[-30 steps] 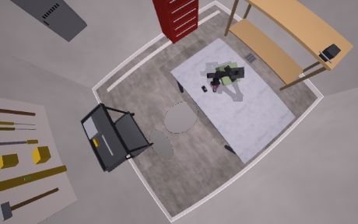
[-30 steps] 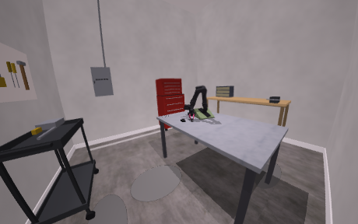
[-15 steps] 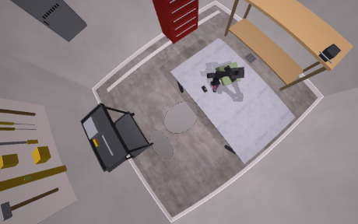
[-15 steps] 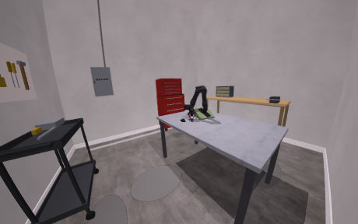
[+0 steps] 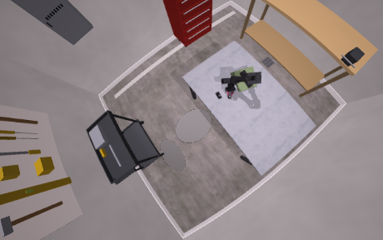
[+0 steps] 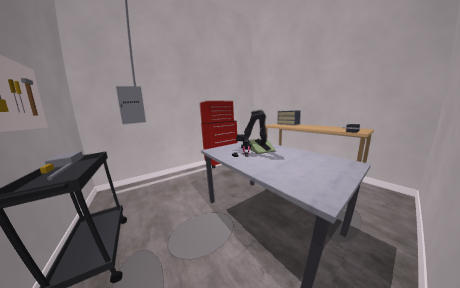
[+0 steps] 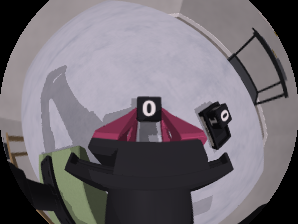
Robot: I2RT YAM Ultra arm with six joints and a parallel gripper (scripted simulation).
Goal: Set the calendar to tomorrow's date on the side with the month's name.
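The black calendar cube is 1 cm to the left of my hand and 1 cm below it.
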